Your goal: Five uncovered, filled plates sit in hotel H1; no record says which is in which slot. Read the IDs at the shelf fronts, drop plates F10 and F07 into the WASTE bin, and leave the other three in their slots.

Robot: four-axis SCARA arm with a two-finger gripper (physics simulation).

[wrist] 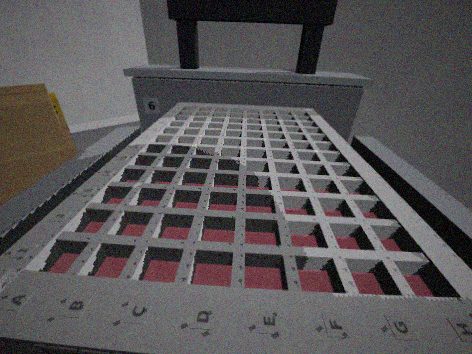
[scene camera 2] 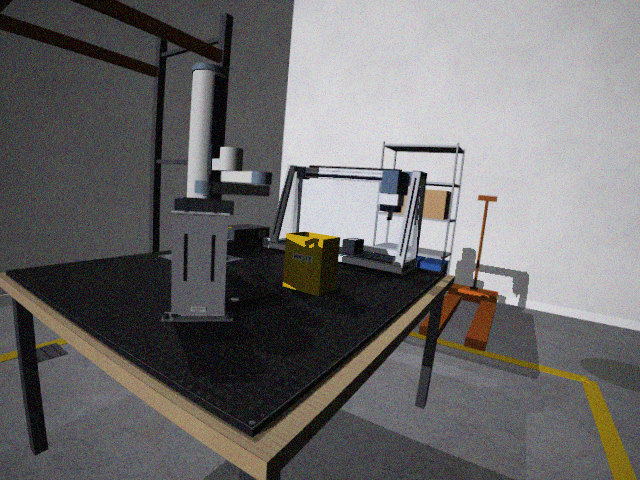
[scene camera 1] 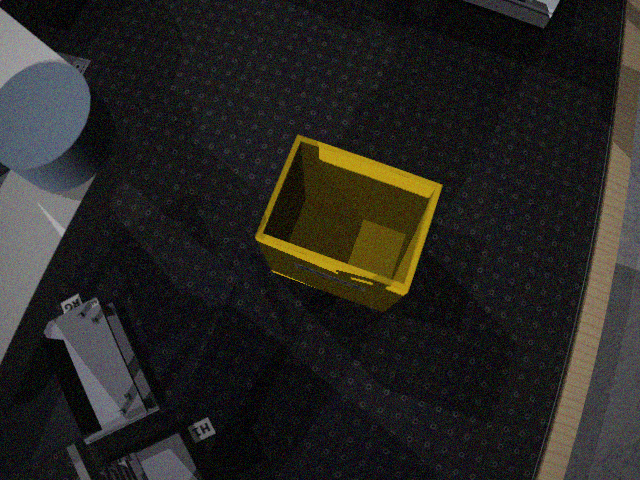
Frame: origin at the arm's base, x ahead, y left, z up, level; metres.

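Seen in the pictures: gripper, between the fingertips: (wrist: 244,150).
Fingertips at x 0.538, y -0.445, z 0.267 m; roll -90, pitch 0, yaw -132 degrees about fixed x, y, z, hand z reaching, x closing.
Note:
A point is followed by its place in that frame.
In the wrist view my gripper (wrist: 244,150) {x 0.538, y -0.445, z 0.267 m} is shut on plate F07 (wrist: 240,242) {x 0.489, y -0.399, z 0.278 m}, its two fingers along the left and right sides. The plate is level and uncovered, with red filling in its wells. Its front ID is out of view. The yellow WASTE bin (scene camera 1: 377,173) {x 0.660, y 0.027, z 0.196 m} (scene camera 2: 302,271) {x 0.649, y -0.085, z 0.087 m} stands upright on the dark table; its floor shows and I see no plate in it. Part of hotel H1 (scene camera 1: 168,462) {x 0.521, y -0.375, z 0.021 m} shows at the bottom left of scene camera 1, beside its label. Its slots and other plates cannot be made out. The gripper does not show in the scene views.
A grey nest (scene camera 1: 100,356) {x 0.401, y -0.270, z 0.072 m} labelled RG stands beside H1. The arm (scene camera 1: 43,116) {x 0.445, y -0.095, z 0.429 m} (scene camera 2: 240,177) {x 0.338, y -0.101, z 0.403 m} reaches out from its column. A gantry (scene camera 2: 413,222) {x 0.847, y 0.560, z 0.263 m} stands behind the bin. In the wrist view, a grey block (wrist: 245,92) {x 0.569, y -0.472, z 0.286 m} labelled 6 is beyond the plate, a cardboard box (wrist: 32,140) at left.

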